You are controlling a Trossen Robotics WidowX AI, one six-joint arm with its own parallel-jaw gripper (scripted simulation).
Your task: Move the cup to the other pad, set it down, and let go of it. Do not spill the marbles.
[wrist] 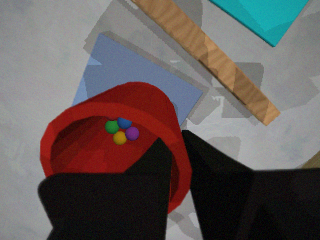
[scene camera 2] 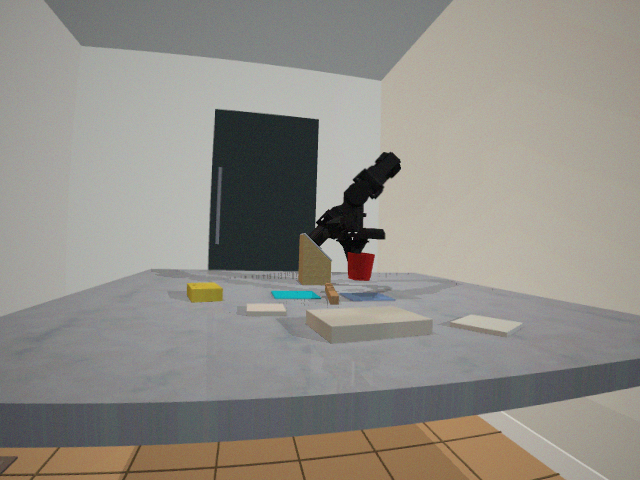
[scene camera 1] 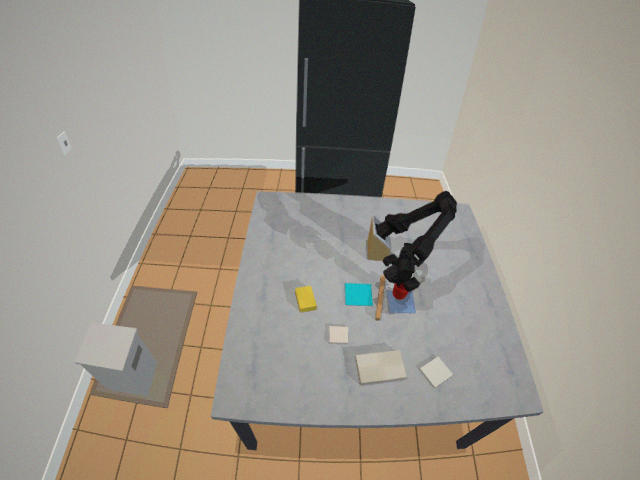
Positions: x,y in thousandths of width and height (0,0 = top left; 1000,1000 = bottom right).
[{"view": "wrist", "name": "my gripper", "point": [548,569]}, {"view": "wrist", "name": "red cup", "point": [236,590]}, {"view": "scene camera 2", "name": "my gripper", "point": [549,553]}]
